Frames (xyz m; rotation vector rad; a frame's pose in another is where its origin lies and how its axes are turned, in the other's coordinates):
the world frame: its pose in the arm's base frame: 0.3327 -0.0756 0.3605 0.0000 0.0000 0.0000
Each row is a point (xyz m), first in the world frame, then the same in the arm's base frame.
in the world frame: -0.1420 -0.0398 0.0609
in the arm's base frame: 0.1907 -0.1154 0.4214
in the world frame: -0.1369 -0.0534 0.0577
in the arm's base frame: 0.1958 -0.1290 0.4182
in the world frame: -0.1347 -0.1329 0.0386
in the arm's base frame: 0.1980 -0.2085 0.3991
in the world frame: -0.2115 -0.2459 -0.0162
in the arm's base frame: 0.1212 -0.3215 0.3443
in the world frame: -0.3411 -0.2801 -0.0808
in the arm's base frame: -0.0084 -0.3557 0.2797
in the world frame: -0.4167 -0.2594 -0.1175
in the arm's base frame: -0.0840 -0.3350 0.2430
